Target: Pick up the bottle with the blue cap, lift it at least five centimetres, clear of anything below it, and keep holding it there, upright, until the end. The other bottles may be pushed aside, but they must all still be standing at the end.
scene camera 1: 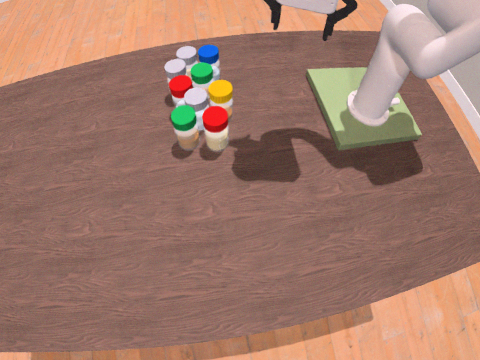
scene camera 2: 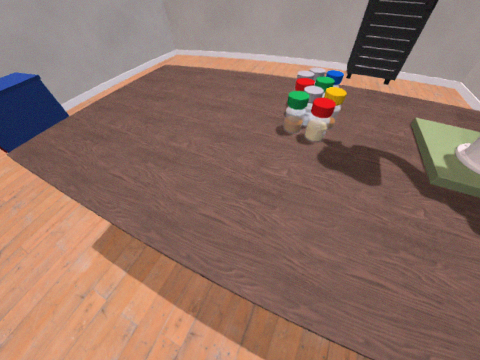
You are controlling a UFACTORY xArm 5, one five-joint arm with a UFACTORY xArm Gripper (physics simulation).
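Where they show: gripper, fingertip midpoint: (scene camera 1: 300, 31) (scene camera 2: 458, 15); arm's base, origin of the base link: (scene camera 1: 367, 108).
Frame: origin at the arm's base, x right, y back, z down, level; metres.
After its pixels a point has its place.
Note:
The bottle with the blue cap (scene camera 1: 208, 54) @[x 0.223, y -0.388, z -0.079 m] (scene camera 2: 335, 77) @[x 0.212, y -0.385, z -0.076 m] stands upright at the back right of a tight cluster of bottles; its body is largely hidden behind the bottles in front. A green-capped bottle (scene camera 1: 202, 73) @[x 0.155, y -0.418, z -0.080 m] (scene camera 2: 324, 83) @[x 0.144, y -0.420, z -0.078 m] stands right in front of it, and a grey-capped bottle (scene camera 1: 186, 55) @[x 0.240, y -0.443, z -0.080 m] (scene camera 2: 317, 73) @[x 0.228, y -0.442, z -0.077 m] stands to its left. My gripper (scene camera 1: 301, 26) @[x 0.029, y -0.247, z -0.261 m] is open and empty at the top edge of the scene camera 1 view, high up and to the right of the blue-capped bottle in that view. The gripper does not show in the scene camera 2 view.
Other standing bottles include a yellow-capped one (scene camera 1: 220, 92) @[x 0.078, y -0.393, z -0.080 m] (scene camera 2: 335, 96) @[x 0.065, y -0.392, z -0.077 m], a front red-capped one (scene camera 1: 215, 120) @[x 0.002, y -0.423, z -0.080 m] (scene camera 2: 323, 108) @[x -0.012, y -0.423, z -0.077 m] and a front green-capped one (scene camera 1: 184, 119) @[x 0.025, y -0.486, z -0.080 m] (scene camera 2: 298, 100) @[x 0.013, y -0.485, z -0.077 m]. The arm stands on a green base plate (scene camera 1: 327, 107) @[x 0.028, y -0.119, z 0.000 m] (scene camera 2: 425, 150) @[x 0.018, y -0.127, z 0.009 m] at the right. A black slatted object (scene camera 2: 392, 37) is behind the table.

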